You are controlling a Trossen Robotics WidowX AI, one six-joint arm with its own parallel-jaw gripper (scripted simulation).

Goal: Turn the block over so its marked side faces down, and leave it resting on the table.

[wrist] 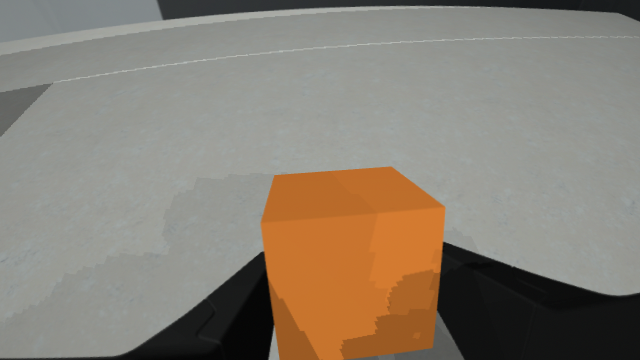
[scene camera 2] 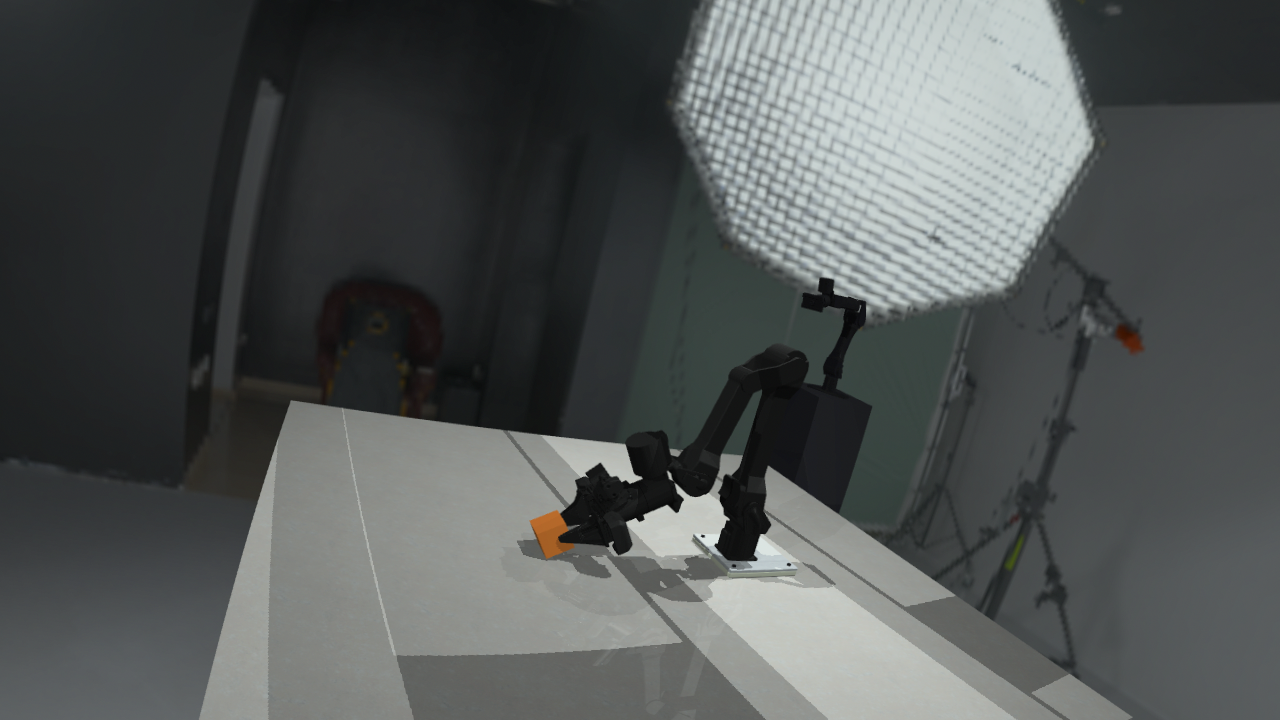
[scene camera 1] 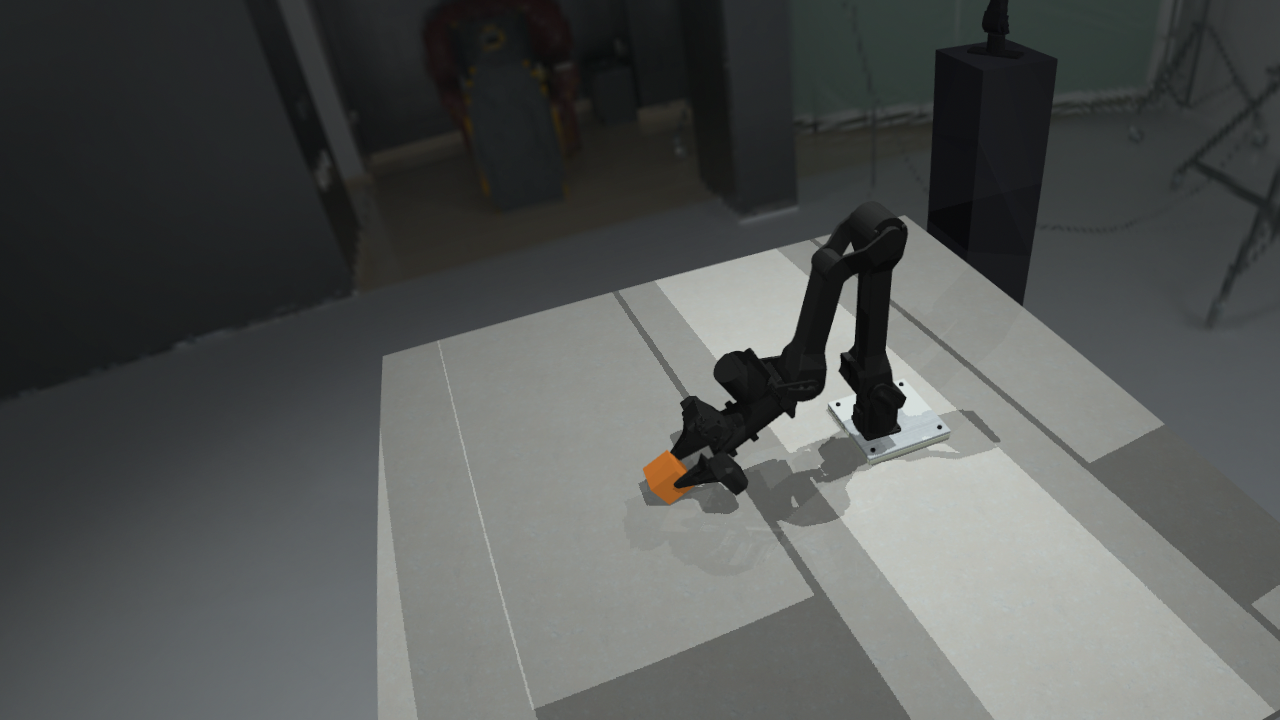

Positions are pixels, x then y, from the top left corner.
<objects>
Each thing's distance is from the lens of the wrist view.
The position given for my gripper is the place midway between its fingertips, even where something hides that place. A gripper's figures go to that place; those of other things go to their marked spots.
my gripper [wrist: 346,256]: 0.11 m
orange block [wrist: 353,257]: 0.09 m
</objects>
